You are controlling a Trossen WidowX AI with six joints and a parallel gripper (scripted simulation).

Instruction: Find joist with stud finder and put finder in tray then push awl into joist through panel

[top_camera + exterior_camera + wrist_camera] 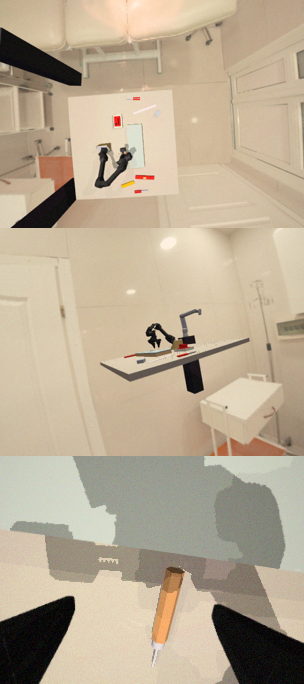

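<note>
My gripper tip is now 6 cm past the awl, 3 cm to the left of it and 5 cm above it. Also, from my gripper tip: stud finder (12 cm behind, 35 cm to the left, 1 cm below); then cream tray (12 cm behind, 37 cm to the left, 4 cm below); then red level (24 cm ahead, 31 cm to the right, 4 cm below).
</note>
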